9 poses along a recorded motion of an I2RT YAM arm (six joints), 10 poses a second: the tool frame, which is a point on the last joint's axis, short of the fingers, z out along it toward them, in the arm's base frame.
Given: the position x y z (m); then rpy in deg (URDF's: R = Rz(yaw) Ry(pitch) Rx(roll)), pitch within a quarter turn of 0, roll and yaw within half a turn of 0.
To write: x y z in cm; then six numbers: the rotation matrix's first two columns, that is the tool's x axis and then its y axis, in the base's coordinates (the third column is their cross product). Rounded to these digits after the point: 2 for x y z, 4 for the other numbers.
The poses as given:
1: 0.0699, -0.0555, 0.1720, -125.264, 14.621, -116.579
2: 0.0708, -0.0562, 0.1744, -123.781, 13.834, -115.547
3: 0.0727, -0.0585, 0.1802, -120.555, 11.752, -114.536
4: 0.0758, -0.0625, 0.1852, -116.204, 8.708, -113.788
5: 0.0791, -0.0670, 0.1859, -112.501, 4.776, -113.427
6: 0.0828, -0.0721, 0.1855, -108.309, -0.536, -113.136
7: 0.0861, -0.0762, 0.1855, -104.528, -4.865, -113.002
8: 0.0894, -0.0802, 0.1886, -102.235, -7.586, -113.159
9: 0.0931, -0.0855, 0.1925, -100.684, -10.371, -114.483
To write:
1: 6.99, -5.55, 17.20, -0.4329, -0.8654, -0.2524, -0.4241, 0.4426, -0.7901
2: 7.08, -5.62, 17.44, -0.4187, -0.8761, -0.2391, -0.4160, 0.4191, -0.8071
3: 7.27, -5.85, 18.02, -0.4066, -0.8906, -0.2037, -0.3896, 0.3707, -0.8431
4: 7.58, -6.25, 18.52, -0.3987, -0.9045, -0.1514, -0.3493, 0.3024, -0.8869
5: 7.91, -6.70, 18.59, -0.3962, -0.9144, -0.0833, -0.3206, 0.2227, -0.9207
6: 8.28, -7.21, 18.55, -0.3929, -0.9195, 0.0094, -0.2924, 0.1153, -0.9493
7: 8.61, -7.62, 18.55, -0.3894, -0.9172, 0.0848, -0.2630, 0.0225, -0.9645
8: 8.94, -8.02, 18.86, -0.3898, -0.9114, 0.1320, -0.2456, -0.0353, -0.9687
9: 9.31, -8.55, 19.25, -0.4077, -0.8952, 0.1800, -0.2420, -0.0842, -0.9666
